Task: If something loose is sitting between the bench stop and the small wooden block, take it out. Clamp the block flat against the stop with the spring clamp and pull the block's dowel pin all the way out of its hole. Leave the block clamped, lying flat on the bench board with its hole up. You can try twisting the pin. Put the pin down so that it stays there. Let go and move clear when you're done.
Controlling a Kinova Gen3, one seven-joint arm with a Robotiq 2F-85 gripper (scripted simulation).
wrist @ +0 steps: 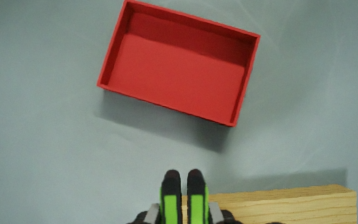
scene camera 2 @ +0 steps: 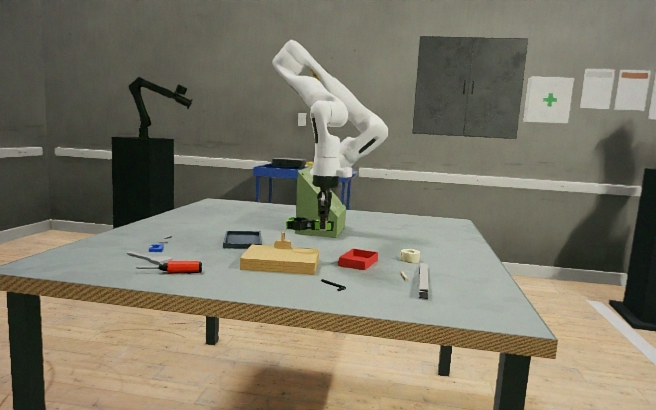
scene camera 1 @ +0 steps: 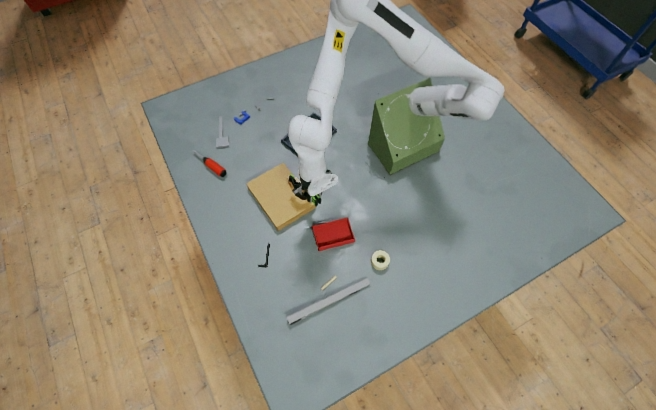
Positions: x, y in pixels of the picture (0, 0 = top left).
Scene:
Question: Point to a red tray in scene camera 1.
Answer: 335, 233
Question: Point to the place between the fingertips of my gripper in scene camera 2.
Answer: At 323, 229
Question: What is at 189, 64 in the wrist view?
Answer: A red tray.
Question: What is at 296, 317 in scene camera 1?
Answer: A grey bar.

